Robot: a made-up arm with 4 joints. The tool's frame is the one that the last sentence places.
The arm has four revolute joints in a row. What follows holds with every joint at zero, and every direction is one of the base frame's. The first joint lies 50.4 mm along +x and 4.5 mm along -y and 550.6 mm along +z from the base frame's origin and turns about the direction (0.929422, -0.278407, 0.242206), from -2.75 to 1.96 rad. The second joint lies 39 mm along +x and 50 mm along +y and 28.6 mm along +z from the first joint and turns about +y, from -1.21 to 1.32 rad. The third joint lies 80.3 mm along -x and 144.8 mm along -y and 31.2 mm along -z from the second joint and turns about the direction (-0.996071, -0.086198, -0.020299), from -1.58 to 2.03 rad. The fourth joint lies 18 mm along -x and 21.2 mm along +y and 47.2 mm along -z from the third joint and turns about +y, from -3 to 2.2 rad. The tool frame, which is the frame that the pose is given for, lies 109.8 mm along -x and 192.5 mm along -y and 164.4 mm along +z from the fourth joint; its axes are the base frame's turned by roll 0.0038, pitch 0.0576 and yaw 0.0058 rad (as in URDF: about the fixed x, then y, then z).
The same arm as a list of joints. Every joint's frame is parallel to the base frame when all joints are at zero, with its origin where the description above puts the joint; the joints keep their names.
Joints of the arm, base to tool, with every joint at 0 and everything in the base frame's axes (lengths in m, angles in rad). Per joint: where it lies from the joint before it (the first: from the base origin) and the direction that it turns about. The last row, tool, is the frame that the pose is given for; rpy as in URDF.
joint 1: offset 0.0504 -0.0045 0.5506 axis 0.929422 -0.278407 0.242206
joint 2: offset 0.039 0.05 0.0286 axis 0 1 0
joint 3: offset -0.0803 -0.1448 -0.0312 axis -0.996071 -0.086198 -0.020299
joint 4: offset -0.018 0.0212 -0.0472 axis 0 1 0
tool: offset -0.1098 -0.1925 0.1644 rpy 0.0038 0.0576 0.0058
Joint limits (rad, base to tool): -2.75..1.96 -1.21..1.32 -1.58..2.03 -3..2.2

